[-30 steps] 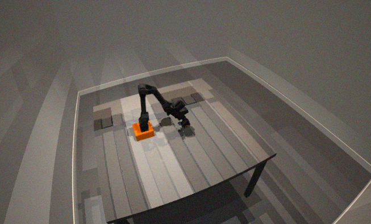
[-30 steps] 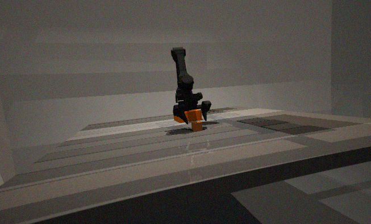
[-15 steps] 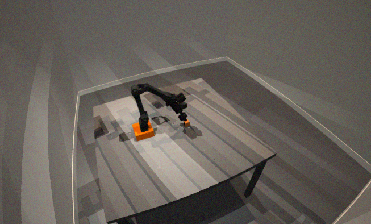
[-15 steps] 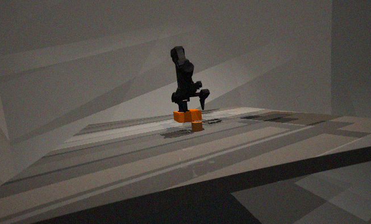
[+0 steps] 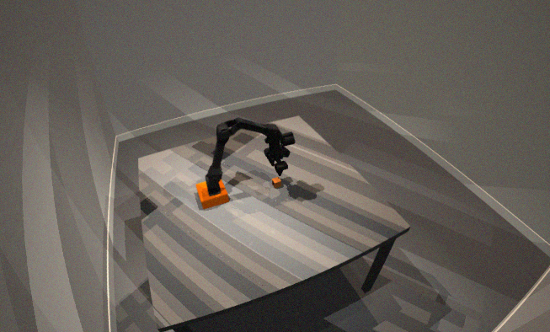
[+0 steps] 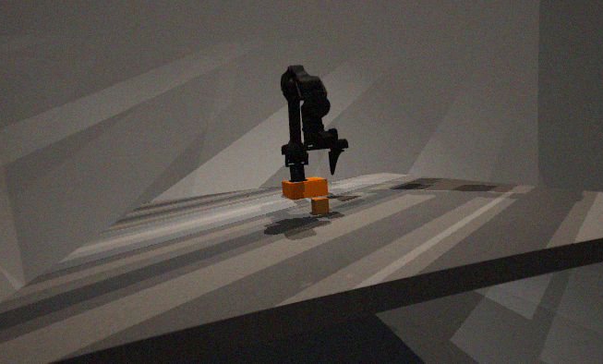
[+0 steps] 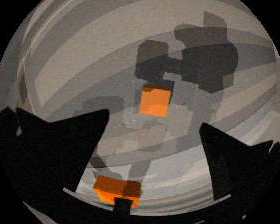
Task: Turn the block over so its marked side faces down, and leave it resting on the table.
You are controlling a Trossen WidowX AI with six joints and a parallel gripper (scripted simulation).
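Now: the small orange block 10 mm behind my gripper tip and 80 mm below it.
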